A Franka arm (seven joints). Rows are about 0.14 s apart.
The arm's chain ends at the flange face. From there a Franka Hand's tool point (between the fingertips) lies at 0.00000 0.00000 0.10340 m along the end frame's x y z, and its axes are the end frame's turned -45 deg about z.
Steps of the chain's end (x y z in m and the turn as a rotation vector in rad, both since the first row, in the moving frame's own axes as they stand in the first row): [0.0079, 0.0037, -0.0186, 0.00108, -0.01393, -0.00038]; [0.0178, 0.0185, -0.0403, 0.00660, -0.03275, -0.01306]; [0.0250, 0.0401, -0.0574, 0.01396, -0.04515, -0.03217]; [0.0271, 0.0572, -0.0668, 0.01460, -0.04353, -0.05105]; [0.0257, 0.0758, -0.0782, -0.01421, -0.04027, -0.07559]
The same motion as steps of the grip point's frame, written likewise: [0.0020, 0.0071, -0.0186, 0.01061, -0.00909, -0.00038]; [-0.0024, 0.0228, -0.0404, 0.02782, -0.01849, -0.01306]; [-0.0130, 0.0417, -0.0575, 0.04180, -0.02205, -0.03217]; [-0.0235, 0.0554, -0.0669, 0.04110, -0.02046, -0.05105]; [-0.0395, 0.0700, -0.0783, 0.01843, -0.03852, -0.07559]
